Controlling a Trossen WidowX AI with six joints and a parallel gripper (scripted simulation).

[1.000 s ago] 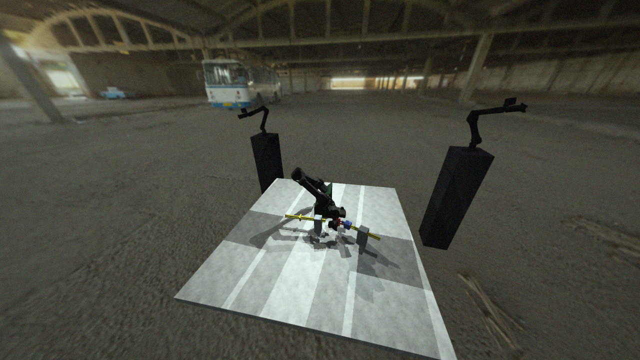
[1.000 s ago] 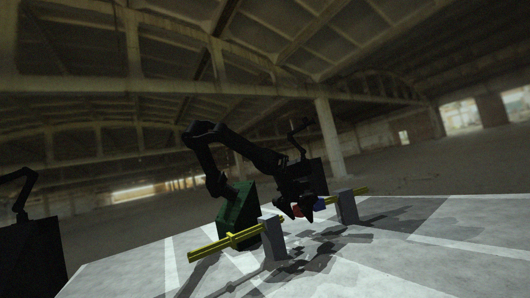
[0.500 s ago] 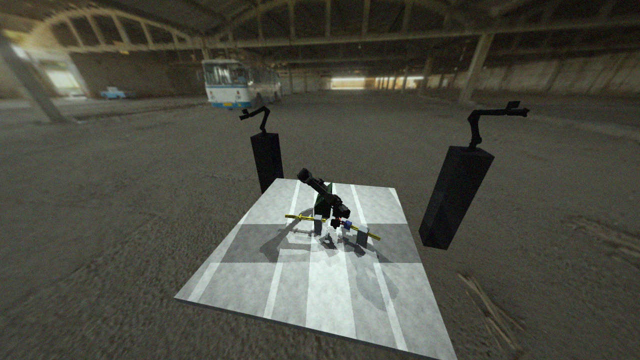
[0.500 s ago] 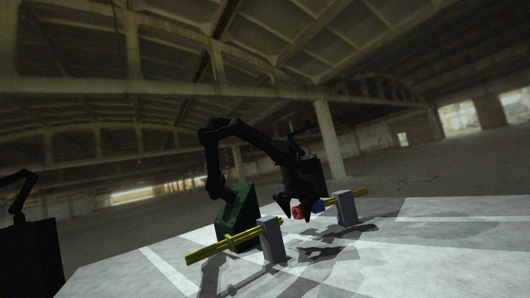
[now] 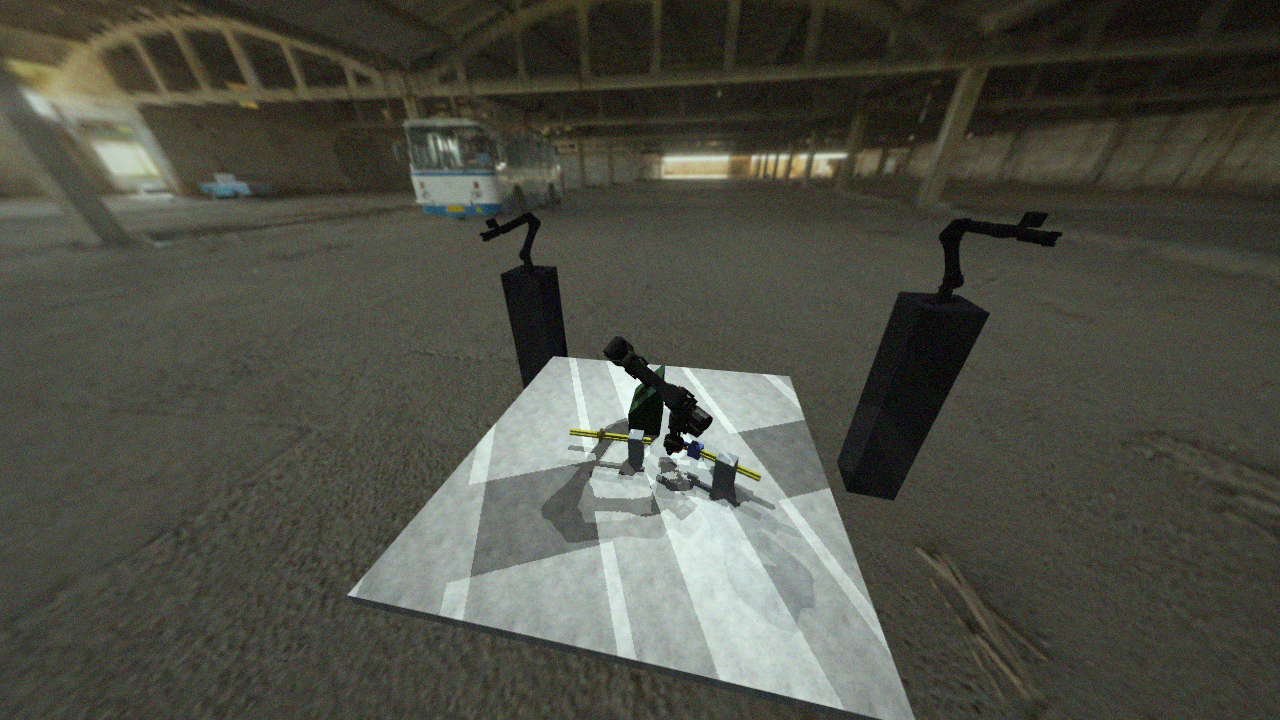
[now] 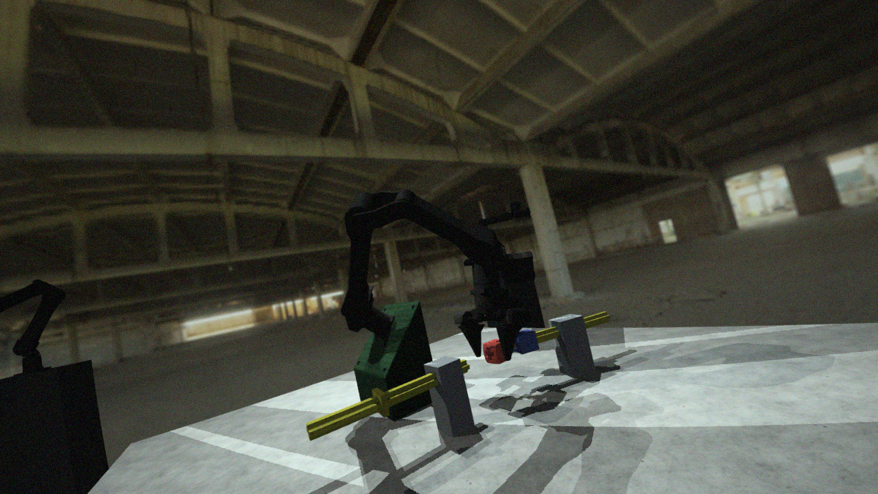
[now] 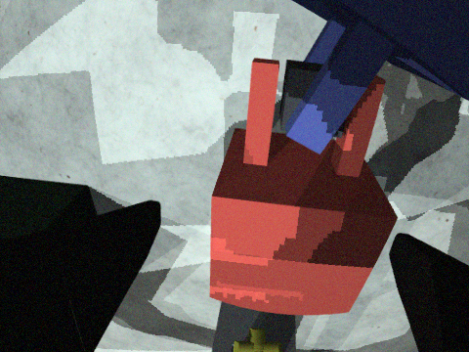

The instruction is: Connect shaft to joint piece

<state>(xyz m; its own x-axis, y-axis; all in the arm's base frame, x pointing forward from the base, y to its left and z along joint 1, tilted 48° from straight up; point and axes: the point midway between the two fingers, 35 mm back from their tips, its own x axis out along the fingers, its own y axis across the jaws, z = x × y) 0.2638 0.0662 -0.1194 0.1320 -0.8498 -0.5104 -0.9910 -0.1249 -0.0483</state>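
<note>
The red joint piece lies 2 cm to the left of my gripper tip and 1 cm above it.
</note>
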